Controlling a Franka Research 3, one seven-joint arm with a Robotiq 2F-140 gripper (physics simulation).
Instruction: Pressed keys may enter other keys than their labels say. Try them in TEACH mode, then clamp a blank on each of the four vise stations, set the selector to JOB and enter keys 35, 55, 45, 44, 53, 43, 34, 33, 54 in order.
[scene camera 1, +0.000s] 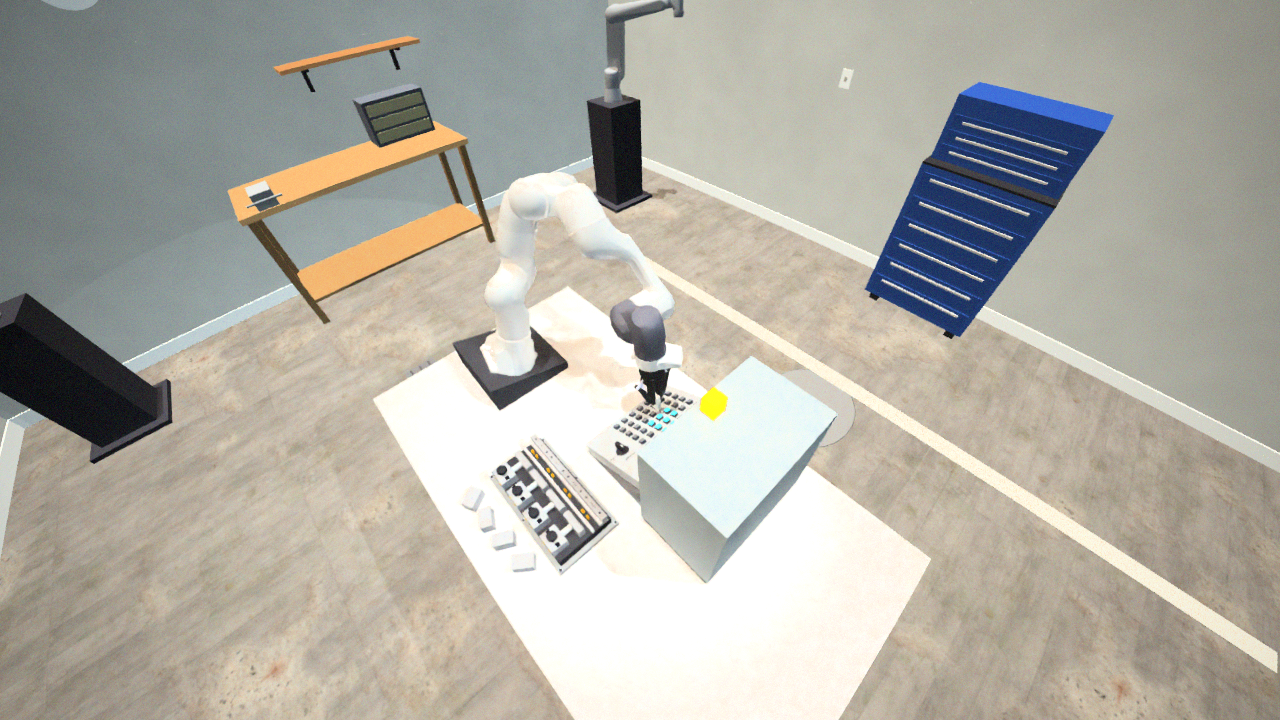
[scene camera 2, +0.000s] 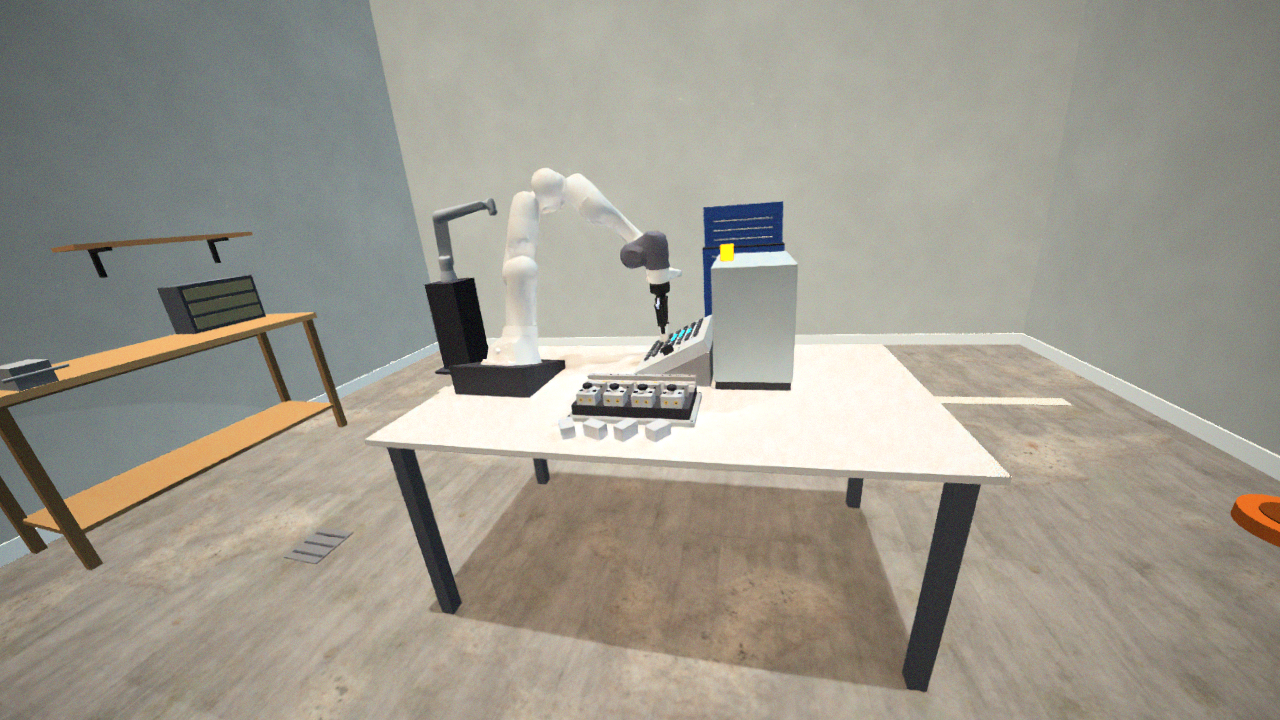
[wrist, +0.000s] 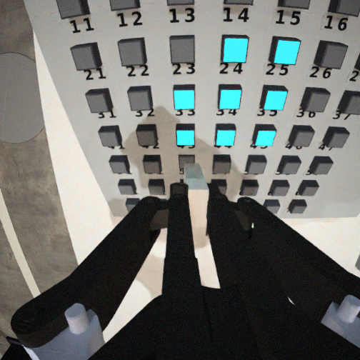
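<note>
The keypad console (scene camera 1: 617, 462) (scene camera 2: 682, 365) (wrist: 159, 76) has rows of grey keys. In the wrist view keys 24, 25, 33, 34, 35, 43, 44 and 45 are lit cyan. My gripper (scene camera 1: 659, 408) (scene camera 2: 663, 332) (wrist: 190, 176) is shut, pointing down over the lower keys. A pale bar (wrist: 195, 178) shows between its fingertips, its end overlapping key 53 (wrist: 186, 160); contact cannot be told. The black selector knob (scene camera 1: 620, 447) is on the console; its setting is unreadable. The vise fixture (scene camera 2: 631, 410) holds several stations. White blanks (scene camera 1: 522, 562) (scene camera 2: 657, 431) lie beside it, outside the vises.
A tall pale cabinet (scene camera 1: 680, 519) (scene camera 2: 753, 326) stands right beside the console, with a yellow cube (scene camera 1: 713, 403) (scene camera 2: 726, 252) at its top edge. The arm's black base (scene camera 1: 501, 386) (scene camera 2: 496, 379) is on the same white table (scene camera 2: 850, 438). A wooden workbench (scene camera 1: 335, 170) stands farther back.
</note>
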